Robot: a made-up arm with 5 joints.
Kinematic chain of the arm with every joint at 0, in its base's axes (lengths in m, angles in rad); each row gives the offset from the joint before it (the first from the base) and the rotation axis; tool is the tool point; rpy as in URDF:
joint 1: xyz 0.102 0 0.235 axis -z
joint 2: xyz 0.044 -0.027 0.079 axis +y
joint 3: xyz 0.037 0 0.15 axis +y
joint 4: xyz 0.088 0 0.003 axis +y
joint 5: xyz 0.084 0.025 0 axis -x
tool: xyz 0 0 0 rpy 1.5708 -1.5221 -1.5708
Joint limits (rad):
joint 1: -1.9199..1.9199
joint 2: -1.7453..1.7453
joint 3: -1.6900..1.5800
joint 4: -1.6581..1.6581
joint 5: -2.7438..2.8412
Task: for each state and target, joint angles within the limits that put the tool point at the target. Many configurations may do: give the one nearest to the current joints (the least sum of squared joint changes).
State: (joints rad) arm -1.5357 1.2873 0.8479 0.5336 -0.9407
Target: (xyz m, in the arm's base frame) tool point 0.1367 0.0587 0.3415
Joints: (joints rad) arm -1.0663 1.5079 1.4626 1.2229 -0.9407
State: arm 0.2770 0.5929 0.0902 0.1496 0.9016
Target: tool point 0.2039 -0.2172 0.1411
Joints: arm 1.1238 1.3685 -0.0515 0.0556 0.9016
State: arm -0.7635 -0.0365 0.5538 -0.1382 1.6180
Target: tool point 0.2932 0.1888 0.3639
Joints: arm -0.7865 0.2703 0.3652 -0.2065 1.6180
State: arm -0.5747 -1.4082 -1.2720 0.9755 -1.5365
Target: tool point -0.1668 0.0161 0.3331
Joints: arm 0.0673 -1.7453 -1.6845 0.7389 -1.5365
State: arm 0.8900 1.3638 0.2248 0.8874 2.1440
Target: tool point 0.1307 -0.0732 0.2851
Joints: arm 1.1717 1.1404 0.8882 1.3830 2.1440
